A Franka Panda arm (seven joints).
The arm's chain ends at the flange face. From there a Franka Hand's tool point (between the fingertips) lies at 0.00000 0.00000 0.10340 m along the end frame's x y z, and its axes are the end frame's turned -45 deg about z.
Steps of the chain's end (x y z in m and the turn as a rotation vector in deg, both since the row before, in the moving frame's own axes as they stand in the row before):
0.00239 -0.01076 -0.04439 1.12 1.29 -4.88
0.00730 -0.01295 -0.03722 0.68 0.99 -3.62
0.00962 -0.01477 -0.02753 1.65 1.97 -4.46
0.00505 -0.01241 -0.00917 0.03 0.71 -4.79
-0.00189 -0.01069 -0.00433 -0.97 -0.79 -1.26
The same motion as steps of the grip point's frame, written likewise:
0.01238 -0.00583 -0.04444 -0.12 1.70 -4.88
0.01646 -0.00367 -0.03724 -0.22 1.18 -3.62
0.02188 -0.00341 -0.02763 -0.23 2.56 -4.46
0.01333 -0.00438 -0.00918 -0.48 0.52 -4.79
0.00398 -0.00864 -0.00435 -0.13 -1.24 -1.26

